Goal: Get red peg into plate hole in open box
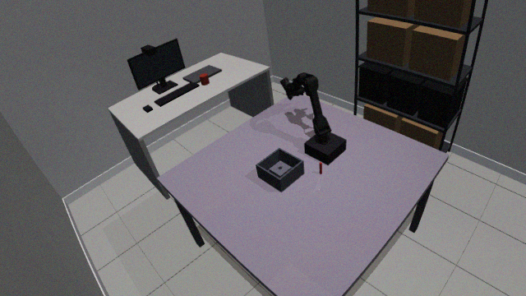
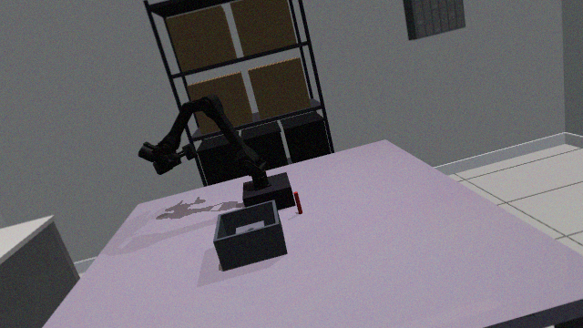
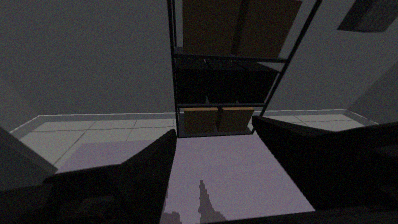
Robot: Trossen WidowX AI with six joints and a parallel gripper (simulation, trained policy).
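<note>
Right now the red peg is 530 mm ahead of my gripper tip, 340 mm to the left of it and 160 mm below it. From my gripper tip the other things lie so: dark box (650 mm ahead, 150 mm to the left, 180 mm below); grey plate (650 mm ahead, 150 mm to the left, 160 mm below).
</note>
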